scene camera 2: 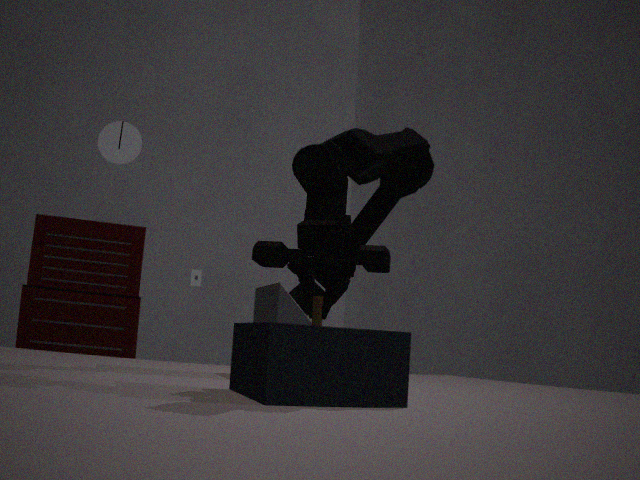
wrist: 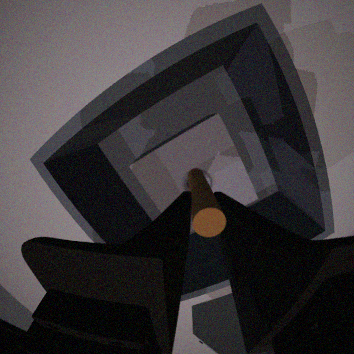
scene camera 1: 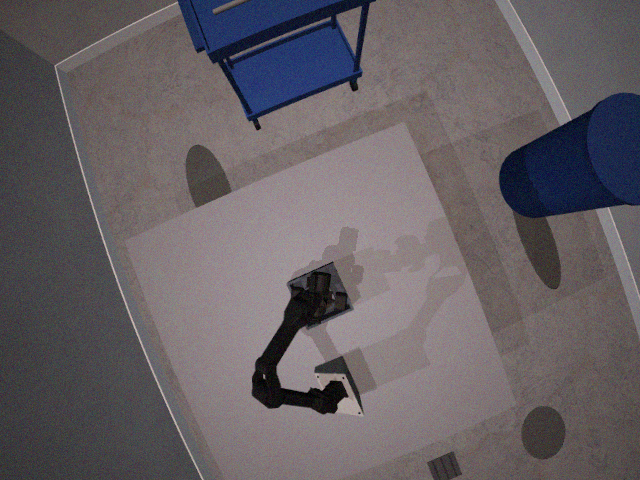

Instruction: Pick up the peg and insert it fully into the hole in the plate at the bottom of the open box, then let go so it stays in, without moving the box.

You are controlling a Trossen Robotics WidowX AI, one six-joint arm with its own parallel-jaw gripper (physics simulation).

The pictures show: the gripper, a dark grey box and a brown peg.
The gripper also shows in the wrist view.
